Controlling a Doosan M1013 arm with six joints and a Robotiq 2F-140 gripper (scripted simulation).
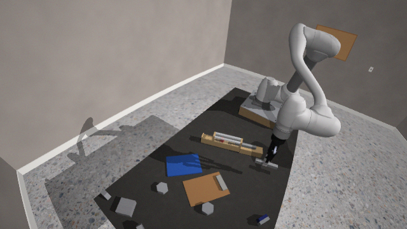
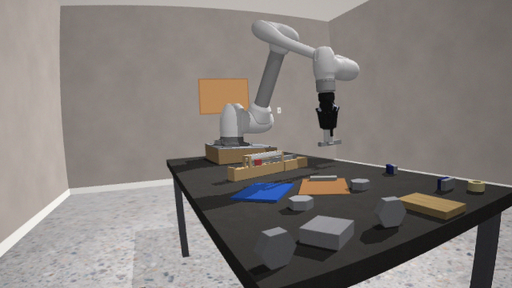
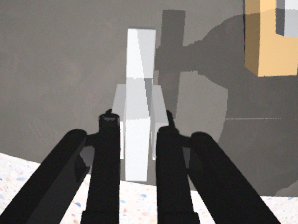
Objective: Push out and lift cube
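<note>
Now: hand 27 cm to the left of the channel, 13 cm past it and 9 cm above it. Also, from my hand: light grey stick (3 cm below, 1 cm to the left); then grey bar (16 cm behind, 14 cm to the right, 9 cm below); then red cube (31 cm to the right, 13 cm behind, 9 cm below).
</note>
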